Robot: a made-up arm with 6 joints. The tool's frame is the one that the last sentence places. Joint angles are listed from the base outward.
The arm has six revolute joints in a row. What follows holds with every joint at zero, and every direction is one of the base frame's.
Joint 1 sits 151.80 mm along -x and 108.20 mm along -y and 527.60 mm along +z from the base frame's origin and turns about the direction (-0.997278, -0.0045, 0.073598), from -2.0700 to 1.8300 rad.
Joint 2 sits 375.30 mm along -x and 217.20 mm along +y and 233.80 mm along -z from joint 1 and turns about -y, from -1.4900 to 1.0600 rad.
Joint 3 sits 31.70 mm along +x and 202.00 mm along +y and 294.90 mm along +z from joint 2 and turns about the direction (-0.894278, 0.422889, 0.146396), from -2.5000 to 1.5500 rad.
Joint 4 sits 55.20 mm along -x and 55.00 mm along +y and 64.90 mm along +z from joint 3 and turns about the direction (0.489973, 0.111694, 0.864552), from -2.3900 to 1.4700 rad.
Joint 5 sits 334.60 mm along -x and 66.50 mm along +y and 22.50 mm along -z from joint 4 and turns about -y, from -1.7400 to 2.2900 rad.
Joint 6 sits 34.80 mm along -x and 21.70 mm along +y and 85.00 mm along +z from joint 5 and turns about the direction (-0.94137, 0.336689, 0.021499), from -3.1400 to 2.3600 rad.
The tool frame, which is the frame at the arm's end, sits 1.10 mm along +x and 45.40 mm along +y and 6.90 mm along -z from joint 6; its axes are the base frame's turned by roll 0.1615, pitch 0.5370 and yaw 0.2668 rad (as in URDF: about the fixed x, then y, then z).
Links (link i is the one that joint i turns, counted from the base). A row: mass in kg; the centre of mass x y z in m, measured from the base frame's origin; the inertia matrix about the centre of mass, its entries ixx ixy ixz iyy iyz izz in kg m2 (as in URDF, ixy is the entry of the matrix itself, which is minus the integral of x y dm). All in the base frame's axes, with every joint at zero. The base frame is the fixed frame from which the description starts. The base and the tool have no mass.
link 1: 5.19; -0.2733 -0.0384 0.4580; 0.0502 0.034 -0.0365 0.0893 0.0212 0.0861
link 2: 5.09; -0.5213 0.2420 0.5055; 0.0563 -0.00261 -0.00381 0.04 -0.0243 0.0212
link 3: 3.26; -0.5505 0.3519 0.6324; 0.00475 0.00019 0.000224 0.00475 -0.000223 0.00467
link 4: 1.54; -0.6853 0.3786 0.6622; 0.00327 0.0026 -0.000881 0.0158 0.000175 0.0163
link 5: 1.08; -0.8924 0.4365 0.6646; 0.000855 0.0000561 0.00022 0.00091 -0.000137 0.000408
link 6: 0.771; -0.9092 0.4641 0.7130; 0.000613 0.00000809 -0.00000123 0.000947 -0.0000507 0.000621
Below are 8 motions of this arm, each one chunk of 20 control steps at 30 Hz.
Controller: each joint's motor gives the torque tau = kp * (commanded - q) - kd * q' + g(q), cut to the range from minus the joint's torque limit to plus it. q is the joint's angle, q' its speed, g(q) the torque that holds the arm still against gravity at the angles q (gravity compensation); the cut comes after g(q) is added. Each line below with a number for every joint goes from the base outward.
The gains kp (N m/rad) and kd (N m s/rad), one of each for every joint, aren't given. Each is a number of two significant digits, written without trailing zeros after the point. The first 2 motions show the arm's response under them.
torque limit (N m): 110 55 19 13 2.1 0.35
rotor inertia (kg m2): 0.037 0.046 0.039 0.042 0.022 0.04
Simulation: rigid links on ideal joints. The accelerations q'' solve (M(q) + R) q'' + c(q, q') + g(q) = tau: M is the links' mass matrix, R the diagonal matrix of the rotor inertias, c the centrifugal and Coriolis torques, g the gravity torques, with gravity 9.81 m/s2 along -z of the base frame. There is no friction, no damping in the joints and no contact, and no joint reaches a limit. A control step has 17 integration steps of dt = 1/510 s. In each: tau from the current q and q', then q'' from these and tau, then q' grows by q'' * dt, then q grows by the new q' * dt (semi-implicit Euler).
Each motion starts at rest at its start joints. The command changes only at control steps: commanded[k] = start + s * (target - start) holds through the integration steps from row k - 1 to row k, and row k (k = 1, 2, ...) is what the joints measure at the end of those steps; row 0 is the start. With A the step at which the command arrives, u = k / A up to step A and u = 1 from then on. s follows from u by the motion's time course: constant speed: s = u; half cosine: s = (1 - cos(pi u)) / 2; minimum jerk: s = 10 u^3 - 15 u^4 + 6 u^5; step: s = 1 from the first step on.
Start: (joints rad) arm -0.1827 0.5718 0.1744 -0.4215 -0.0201 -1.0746
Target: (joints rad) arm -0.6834 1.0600 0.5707 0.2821 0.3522 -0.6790
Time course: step
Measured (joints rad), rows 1 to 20:
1: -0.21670 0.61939 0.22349 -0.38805 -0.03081 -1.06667
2: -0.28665 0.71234 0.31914 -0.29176 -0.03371 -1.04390
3: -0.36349 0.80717 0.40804 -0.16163 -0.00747 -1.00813
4: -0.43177 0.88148 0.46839 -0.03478 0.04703 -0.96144
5: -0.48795 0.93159 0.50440 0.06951 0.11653 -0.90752
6: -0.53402 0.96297 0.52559 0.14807 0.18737 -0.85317
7: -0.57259 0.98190 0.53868 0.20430 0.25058 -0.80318
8: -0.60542 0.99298 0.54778 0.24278 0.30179 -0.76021
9: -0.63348 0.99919 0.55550 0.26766 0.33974 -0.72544
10: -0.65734 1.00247 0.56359 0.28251 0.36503 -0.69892
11: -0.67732 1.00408 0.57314 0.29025 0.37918 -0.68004
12: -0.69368 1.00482 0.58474 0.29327 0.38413 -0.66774
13: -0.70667 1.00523 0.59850 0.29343 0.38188 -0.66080
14: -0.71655 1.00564 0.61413 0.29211 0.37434 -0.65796
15: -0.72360 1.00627 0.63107 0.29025 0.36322 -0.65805
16: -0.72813 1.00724 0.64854 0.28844 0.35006 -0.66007
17: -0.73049 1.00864 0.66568 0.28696 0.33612 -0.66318
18: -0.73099 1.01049 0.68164 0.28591 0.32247 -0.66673
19: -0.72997 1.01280 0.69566 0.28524 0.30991 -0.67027
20: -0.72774 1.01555 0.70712 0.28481 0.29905 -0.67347
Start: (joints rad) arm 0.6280 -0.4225 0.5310 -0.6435 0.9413 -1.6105
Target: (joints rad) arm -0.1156 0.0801 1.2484 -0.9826 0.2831 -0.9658
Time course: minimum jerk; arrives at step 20
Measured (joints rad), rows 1 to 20:
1: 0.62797 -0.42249 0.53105 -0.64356 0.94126 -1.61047
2: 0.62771 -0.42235 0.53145 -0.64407 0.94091 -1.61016
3: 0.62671 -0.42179 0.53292 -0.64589 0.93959 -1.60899
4: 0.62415 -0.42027 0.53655 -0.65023 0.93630 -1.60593
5: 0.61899 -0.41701 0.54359 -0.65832 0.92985 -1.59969
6: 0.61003 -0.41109 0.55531 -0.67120 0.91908 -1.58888
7: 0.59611 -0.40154 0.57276 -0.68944 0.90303 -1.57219
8: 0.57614 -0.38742 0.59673 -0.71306 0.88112 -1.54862
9: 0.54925 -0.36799 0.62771 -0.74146 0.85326 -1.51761
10: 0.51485 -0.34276 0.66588 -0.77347 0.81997 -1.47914
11: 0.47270 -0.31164 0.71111 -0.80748 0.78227 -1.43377
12: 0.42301 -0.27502 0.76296 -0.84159 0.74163 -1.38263
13: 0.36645 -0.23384 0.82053 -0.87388 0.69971 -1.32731
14: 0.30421 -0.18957 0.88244 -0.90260 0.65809 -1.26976
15: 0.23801 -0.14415 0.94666 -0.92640 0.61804 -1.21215
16: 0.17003 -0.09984 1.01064 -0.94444 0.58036 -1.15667
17: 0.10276 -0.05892 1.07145 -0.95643 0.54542 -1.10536
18: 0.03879 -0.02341 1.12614 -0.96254 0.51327 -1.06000
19: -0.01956 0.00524 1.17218 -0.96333 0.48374 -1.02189
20: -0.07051 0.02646 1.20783 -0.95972 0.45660 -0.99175
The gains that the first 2 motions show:
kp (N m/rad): 110 82 2.9 32 1.5 3.8
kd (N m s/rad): 14 13 0.49 3.8 0.31 0.49
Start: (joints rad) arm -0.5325 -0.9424 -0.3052 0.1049 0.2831 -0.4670
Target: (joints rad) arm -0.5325 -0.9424 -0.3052 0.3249 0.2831 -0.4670
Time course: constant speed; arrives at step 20
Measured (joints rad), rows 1 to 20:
1: -0.53244 -0.94239 -0.30505 0.10554 0.28310 -0.46698
2: -0.53228 -0.94237 -0.30463 0.10763 0.28310 -0.46691
3: -0.53202 -0.94237 -0.30400 0.11152 0.28311 -0.46680
4: -0.53169 -0.94240 -0.30325 0.11726 0.28315 -0.46667
5: -0.53133 -0.94247 -0.30248 0.12467 0.28319 -0.46653
6: -0.53101 -0.94259 -0.30180 0.13350 0.28323 -0.46641
7: -0.53074 -0.94273 -0.30125 0.14344 0.28326 -0.46633
8: -0.53055 -0.94289 -0.30085 0.15419 0.28326 -0.46628
9: -0.53046 -0.94305 -0.30062 0.16548 0.28322 -0.46629
10: -0.53046 -0.94319 -0.30052 0.17710 0.28315 -0.46633
11: -0.53056 -0.94329 -0.30054 0.18887 0.28306 -0.46640
12: -0.53073 -0.94335 -0.30065 0.20068 0.28295 -0.46650
13: -0.53096 -0.94337 -0.30081 0.21244 0.28285 -0.46661
14: -0.53124 -0.94334 -0.30102 0.22411 0.28277 -0.46673
15: -0.53154 -0.94326 -0.30124 0.23567 0.28272 -0.46684
16: -0.53185 -0.94315 -0.30148 0.24711 0.28271 -0.46694
17: -0.53215 -0.94302 -0.30172 0.25843 0.28275 -0.46703
18: -0.53243 -0.94286 -0.30197 0.26966 0.28284 -0.46709
19: -0.53269 -0.94270 -0.30222 0.28081 0.28298 -0.46715
20: -0.53292 -0.94254 -0.30246 0.29189 0.28316 -0.46718

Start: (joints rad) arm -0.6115 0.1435 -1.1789 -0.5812 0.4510 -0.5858
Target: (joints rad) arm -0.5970 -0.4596 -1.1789 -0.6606 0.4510 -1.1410
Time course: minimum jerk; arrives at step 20
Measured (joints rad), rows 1 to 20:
1: -0.61149 0.14347 -1.17891 -0.58118 0.45102 -0.58583
2: -0.61143 0.14322 -1.17898 -0.58103 0.45115 -0.58611
3: -0.61119 0.14228 -1.17925 -0.58052 0.45160 -0.58720
4: -0.61061 0.13990 -1.17991 -0.57943 0.45265 -0.58999
5: -0.60947 0.13519 -1.18114 -0.57760 0.45456 -0.59561
6: -0.60761 0.12720 -1.18309 -0.57505 0.45749 -0.60525
7: -0.60495 0.11507 -1.18580 -0.57194 0.46150 -0.62002
8: -0.60152 0.09810 -1.18920 -0.56861 0.46653 -0.64071
9: -0.59749 0.07587 -1.19310 -0.56547 0.47239 -0.66779
10: -0.59317 0.04825 -1.19723 -0.56305 0.47879 -0.70122
11: -0.58898 0.01541 -1.20123 -0.56186 0.48537 -0.74051
12: -0.58537 -0.02217 -1.20473 -0.56243 0.49177 -0.78471
13: -0.58278 -0.06377 -1.20737 -0.56526 0.49755 -0.83246
14: -0.58158 -0.10842 -1.20888 -0.57072 0.50233 -0.88210
15: -0.58198 -0.15500 -1.20912 -0.57906 0.50568 -0.93176
16: -0.58407 -0.20223 -1.20815 -0.59037 0.50720 -0.97953
17: -0.58771 -0.24880 -1.20624 -0.60445 0.50650 -1.02355
18: -0.59259 -0.29339 -1.20388 -0.62088 0.50328 -1.06225
19: -0.59825 -0.33482 -1.20168 -0.63892 0.49737 -1.09444
20: -0.60414 -0.37213 -1.20028 -0.65756 0.48884 -1.11949

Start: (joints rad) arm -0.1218 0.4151 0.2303 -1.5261 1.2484 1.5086
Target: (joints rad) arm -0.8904 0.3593 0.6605 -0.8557 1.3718 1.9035
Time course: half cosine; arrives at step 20
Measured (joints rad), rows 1 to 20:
1: -0.12196 0.41518 0.23064 -1.52587 1.24843 1.50870
2: -0.12284 0.41555 0.23245 -1.52465 1.24860 1.50926
3: -0.12531 0.41644 0.23749 -1.52126 1.24914 1.51085
4: -0.13040 0.41796 0.24778 -1.51441 1.25034 1.51415
5: -0.13912 0.42013 0.26519 -1.50297 1.25255 1.51982
6: -0.15240 0.42282 0.29127 -1.48612 1.25611 1.52842
7: -0.17093 0.42583 0.32703 -1.46348 1.26132 1.54038
8: -0.19519 0.42891 0.37283 -1.43509 1.26842 1.55591
9: -0.22534 0.43177 0.42837 -1.40140 1.27755 1.57503
10: -0.26128 0.43415 0.49265 -1.36314 1.28875 1.59753
11: -0.30263 0.43580 0.56398 -1.32117 1.30196 1.62305
12: -0.34880 0.43649 0.64010 -1.27636 1.31698 1.65106
13: -0.39900 0.43602 0.71820 -1.22950 1.33347 1.68089
14: -0.45230 0.43421 0.79513 -1.18124 1.35090 1.71183
15: -0.50770 0.43090 0.86750 -1.13220 1.36856 1.74308
16: -0.56412 0.42598 0.93185 -1.08301 1.38553 1.77384
17: -0.62048 0.41937 0.98489 -1.03448 1.40074 1.80331
18: -0.67566 0.41104 1.02364 -0.98763 1.41307 1.83070
19: -0.72855 0.40106 1.04565 -0.94372 1.42147 1.85528
20: -0.77801 0.38957 1.04925 -0.90417 1.42513 1.87635

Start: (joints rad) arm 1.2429 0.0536 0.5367 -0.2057 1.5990 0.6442
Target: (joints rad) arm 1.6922 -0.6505 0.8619 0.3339 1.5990 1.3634
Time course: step
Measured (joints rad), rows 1 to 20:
1: 1.26405 0.02382 0.50990 -0.18170 1.60320 0.64656
2: 1.31258 -0.04340 0.45884 -0.11616 1.61092 0.65371
3: 1.37287 -0.12599 0.41500 -0.02119 1.61715 0.66605
4: 1.43418 -0.21156 0.39739 0.07917 1.62126 0.68450
5: 1.49113 -0.29407 0.40716 0.17005 1.62461 0.71000
6: 1.54129 -0.37105 0.43904 0.24456 1.62693 0.74328
7: 1.58385 -0.44142 0.48821 0.30092 1.62682 0.78473
8: 1.61899 -0.50451 0.55149 0.34077 1.62296 0.83449
9: 1.64747 -0.55974 0.62649 0.36753 1.61458 0.89249
10: 1.67027 -0.60679 0.71072 0.38505 1.60150 0.95860
11: 1.68835 -0.64571 0.80114 0.39658 1.58412 1.03255
12: 1.70253 -0.67694 0.89427 0.40439 1.56325 1.11027
13: 1.71352 -0.70118 0.98660 0.40975 1.53996 1.18415
14: 1.72190 -0.71920 1.07493 0.41319 1.51540 1.24916
15: 1.72818 -0.73181 1.15660 0.41481 1.49066 1.30299
16: 1.73279 -0.73970 1.22954 0.41458 1.46675 1.34542
17: 1.73611 -0.74355 1.29218 0.41245 1.44458 1.37648
18: 1.73839 -0.74396 1.34347 0.40845 1.42493 1.39649
19: 1.73980 -0.74152 1.38276 0.40273 1.40848 1.40716
20: 1.74045 -0.73678 1.40978 0.39554 1.39574 1.41060

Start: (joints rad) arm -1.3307 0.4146 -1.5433 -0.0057 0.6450 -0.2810
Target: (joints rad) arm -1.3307 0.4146 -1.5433 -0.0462 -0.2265 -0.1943
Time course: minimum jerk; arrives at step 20
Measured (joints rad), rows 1 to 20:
1: -1.33070 0.41460 -1.54330 -0.00570 0.64497 -0.28100
2: -1.33070 0.41461 -1.54332 -0.00573 0.64474 -0.28095
3: -1.33069 0.41463 -1.54339 -0.00585 0.64382 -0.28079
4: -1.33067 0.41468 -1.54356 -0.00612 0.64144 -0.28038
5: -1.33064 0.41476 -1.54389 -0.00665 0.63652 -0.27955
6: -1.33059 0.41490 -1.54442 -0.00751 0.62788 -0.27812
7: -1.33051 0.41508 -1.54520 -0.00879 0.61432 -0.27592
8: -1.33040 0.41530 -1.54620 -0.01051 0.59476 -0.27282
9: -1.33026 0.41556 -1.54740 -0.01268 0.56838 -0.26876
10: -1.33010 0.41584 -1.54870 -0.01527 0.53470 -0.26374
11: -1.32993 0.41614 -1.55001 -0.01821 0.49366 -0.25781
12: -1.32973 0.41642 -1.55120 -0.02141 0.44563 -0.25112
13: -1.32953 0.41669 -1.55212 -0.02474 0.39141 -0.24388
14: -1.32934 0.41690 -1.55267 -0.02808 0.33222 -0.23631
15: -1.32915 0.41705 -1.55276 -0.03131 0.26961 -0.22871
16: -1.32900 0.41711 -1.55237 -0.03431 0.20535 -0.22135
17: -1.32890 0.41707 -1.55149 -0.03699 0.14136 -0.21451
18: -1.32885 0.41691 -1.55019 -0.03928 0.07954 -0.20840
19: -1.32889 0.41664 -1.54858 -0.04117 0.02163 -0.20322
20: -1.32902 0.41626 -1.54676 -0.04267 -0.03102 -0.19906

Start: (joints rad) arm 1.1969 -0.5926 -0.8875 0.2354 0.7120 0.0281
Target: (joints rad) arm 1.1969 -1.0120 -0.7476 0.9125 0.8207 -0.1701
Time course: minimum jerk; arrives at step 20
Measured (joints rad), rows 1 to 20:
1: 1.19689 -0.59263 -0.88753 0.23546 0.71203 0.02809
2: 1.19683 -0.59286 -0.88781 0.23596 0.71231 0.02800
3: 1.19662 -0.59372 -0.88874 0.23783 0.71329 0.02765
4: 1.19613 -0.59583 -0.89083 0.24242 0.71556 0.02675
5: 1.19527 -0.59992 -0.89448 0.25131 0.71968 0.02489
6: 1.19396 -0.60672 -0.89978 0.26601 0.72602 0.02167
7: 1.19218 -0.61686 -0.90652 0.28772 0.73467 0.01667
8: 1.18994 -0.63075 -0.91409 0.31715 0.74542 0.00958
9: 1.18735 -0.64860 -0.92161 0.35437 0.75782 0.00020
10: 1.18454 -0.67031 -0.92802 0.39886 0.77122 -0.01149
11: 1.18173 -0.69555 -0.93227 0.44948 0.78494 -0.02534
12: 1.17918 -0.72374 -0.93343 0.50464 0.79824 -0.04103
13: 1.17720 -0.75409 -0.93085 0.56244 0.81048 -0.05808
14: 1.17609 -0.78570 -0.92413 0.62081 0.82105 -0.07589
15: 1.17611 -0.81755 -0.91320 0.67767 0.82947 -0.09379
16: 1.17747 -0.84865 -0.89827 0.73108 0.83535 -0.11111
17: 1.18023 -0.87804 -0.87976 0.77937 0.83841 -0.12720
18: 1.18435 -0.90496 -0.85828 0.82123 0.83857 -0.14151
19: 1.18959 -0.92885 -0.83459 0.85584 0.83593 -0.15360
20: 1.19555 -0.94947 -0.80952 0.88297 0.83083 -0.16325

